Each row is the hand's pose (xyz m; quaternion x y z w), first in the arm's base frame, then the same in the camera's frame.
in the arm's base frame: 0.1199 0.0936 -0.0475 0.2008 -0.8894 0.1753 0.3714
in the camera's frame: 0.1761 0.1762 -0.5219 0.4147 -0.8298 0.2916 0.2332
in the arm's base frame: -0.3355 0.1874 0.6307 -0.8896 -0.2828 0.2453 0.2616
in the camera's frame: -0.3699 -0.0027 0.0664 -0.7999 -0.5321 0.2305 0.1543
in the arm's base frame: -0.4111 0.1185 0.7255 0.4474 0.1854 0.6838 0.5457
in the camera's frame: -0.4140 -0.1040 0.1515 0.3162 0.2557 0.8405 0.3581
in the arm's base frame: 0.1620 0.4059 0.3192 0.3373 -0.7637 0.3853 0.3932
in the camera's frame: -0.0120 0.4524 -0.1725 0.4933 -0.6730 0.5099 0.2092
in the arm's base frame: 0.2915 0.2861 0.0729 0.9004 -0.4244 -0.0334 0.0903
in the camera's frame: 0.2003 0.4255 -0.3869 0.9802 -0.1723 0.0732 0.0648
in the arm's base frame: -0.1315 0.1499 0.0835 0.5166 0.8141 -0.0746 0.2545
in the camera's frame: -0.0863 0.0895 -0.4371 0.2807 0.8975 0.0364 0.3382
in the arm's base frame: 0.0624 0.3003 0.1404 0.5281 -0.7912 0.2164 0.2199
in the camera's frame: -0.0108 0.3166 -0.3585 0.6995 -0.6340 0.3179 0.0875
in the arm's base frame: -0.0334 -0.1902 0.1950 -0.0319 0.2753 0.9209 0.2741
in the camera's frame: 0.1526 -0.1540 -0.2911 -0.1865 0.2378 0.9525 0.0382
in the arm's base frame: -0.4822 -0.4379 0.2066 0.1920 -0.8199 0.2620 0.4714
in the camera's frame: -0.0984 -0.5987 -0.3379 0.3793 -0.7737 0.4005 0.3117
